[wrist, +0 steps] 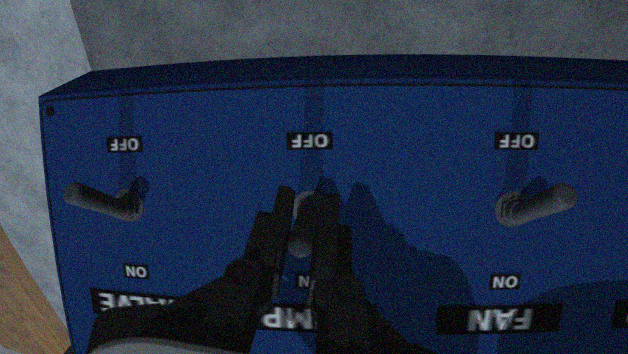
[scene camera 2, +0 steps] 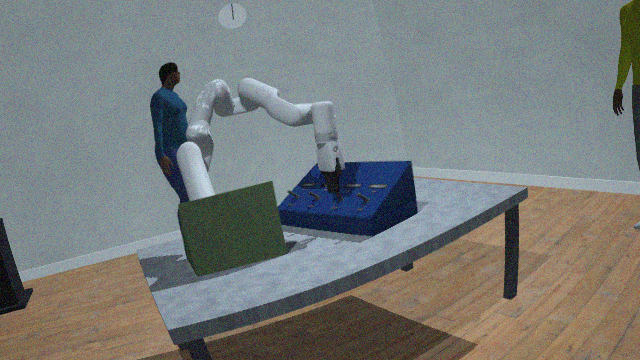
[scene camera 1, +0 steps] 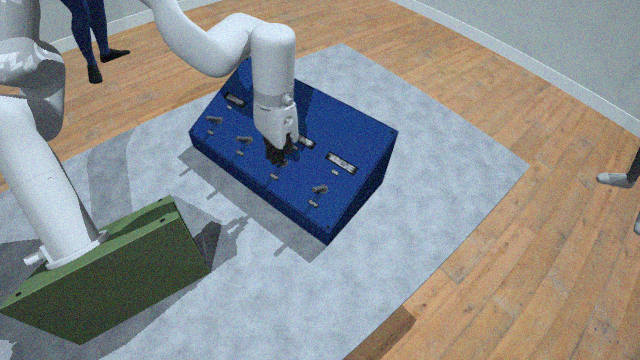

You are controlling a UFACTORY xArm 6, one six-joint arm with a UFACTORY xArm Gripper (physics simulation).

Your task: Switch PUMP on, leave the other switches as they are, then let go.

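Places are measured from the arm's base along level axes (x ahead, y left, z up), in millimetres.
Where they show: gripper, fingertip midpoint: (wrist: 305, 212) (scene camera 2: 333, 192) (scene camera 1: 275, 159); arm's base at its link origin: (scene camera 2: 209, 220) (scene camera 1: 79, 251).
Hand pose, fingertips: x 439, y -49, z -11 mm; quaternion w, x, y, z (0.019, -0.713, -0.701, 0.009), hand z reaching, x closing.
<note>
Things, the pixels of their top centre, and the offset from my fingertips. "spot": a spot on its surface instead. Level surfaces: height alone.
- PUMP switch lever at a spot on its surface: (wrist: 300, 247) spot: 8 mm ahead, 0 mm left, 14 mm up
- VALVE lever at its top centre: (wrist: 81, 222) (scene camera 1: 319, 183) (scene camera 2: 361, 191) 28 mm ahead, 119 mm right, 4 mm up
- FAN lever at its top centre: (wrist: 556, 229) (scene camera 1: 242, 133) (scene camera 2: 312, 189) 12 mm back, 117 mm left, 4 mm up
- fourth lever at its top centre: (scene camera 1: 211, 113) (scene camera 2: 291, 189) 33 mm back, 236 mm left, 4 mm up
- grey table at its surface level: 128 mm down
The blue switch panel (scene camera 1: 350, 125) (scene camera 2: 385, 200) (wrist: 225, 115) stands on the table. My gripper (scene camera 1: 280, 158) (scene camera 2: 335, 195) (wrist: 305, 212) points down at its face and is shut on the PUMP switch lever (wrist: 300, 247). In the wrist view that lever's tip lies on the ON side of its base; the fingers hide much of it and parts of the ON and PUMP labels. The VALVE lever (scene camera 1: 320, 189) (scene camera 2: 363, 200) (wrist: 102, 201) and the FAN lever (scene camera 1: 244, 139) (scene camera 2: 314, 196) (wrist: 537, 204) stand to either side, tips slightly toward OFF, apart from the fingers.
A fourth lever (scene camera 1: 214, 120) (scene camera 2: 293, 194) is at the panel's far end. A green box (scene camera 1: 115, 270) (scene camera 2: 232, 230) stands by the arm's base on the grey table (scene camera 1: 450, 165) (scene camera 2: 350, 255). A person in blue (scene camera 2: 169, 120) stands behind the arm; another in yellow (scene camera 2: 631, 50) stands at the right.
</note>
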